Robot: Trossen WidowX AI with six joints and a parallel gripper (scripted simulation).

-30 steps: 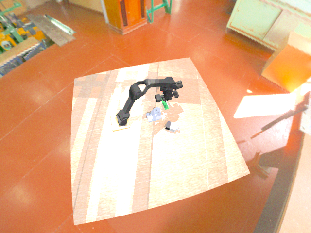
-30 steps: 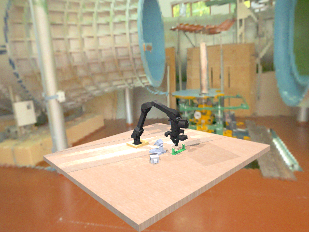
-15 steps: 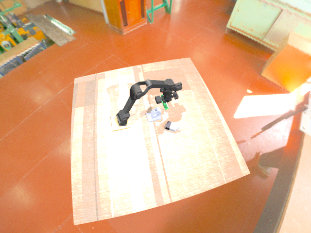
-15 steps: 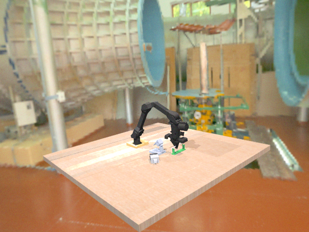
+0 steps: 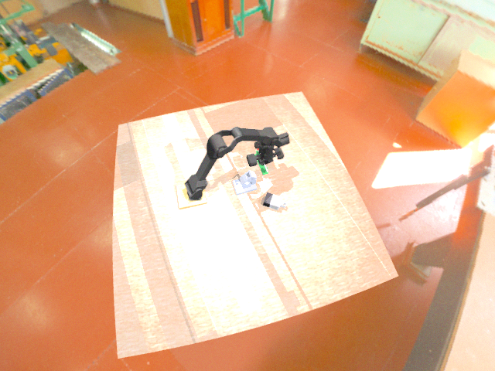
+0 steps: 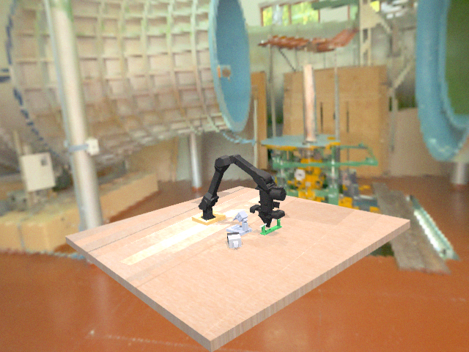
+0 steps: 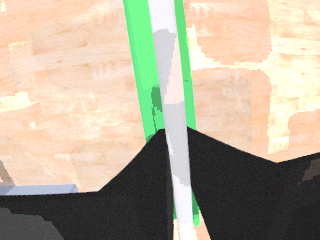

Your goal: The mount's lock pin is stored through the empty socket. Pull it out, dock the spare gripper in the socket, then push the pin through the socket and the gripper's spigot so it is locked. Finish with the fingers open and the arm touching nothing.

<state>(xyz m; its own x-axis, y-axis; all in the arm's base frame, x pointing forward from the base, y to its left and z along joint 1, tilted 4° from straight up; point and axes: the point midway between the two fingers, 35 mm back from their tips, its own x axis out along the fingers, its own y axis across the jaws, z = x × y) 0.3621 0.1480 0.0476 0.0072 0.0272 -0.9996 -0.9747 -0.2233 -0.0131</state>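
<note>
The green cradle lies 1 cm behind my gripper tip and 2 cm to the left of it. The rest, counted from my gripper tip: spare gripper: 3 cm ahead, 22 cm to the right; then grey mount: 9 cm behind, 10 cm to the right, 3 cm above.
</note>
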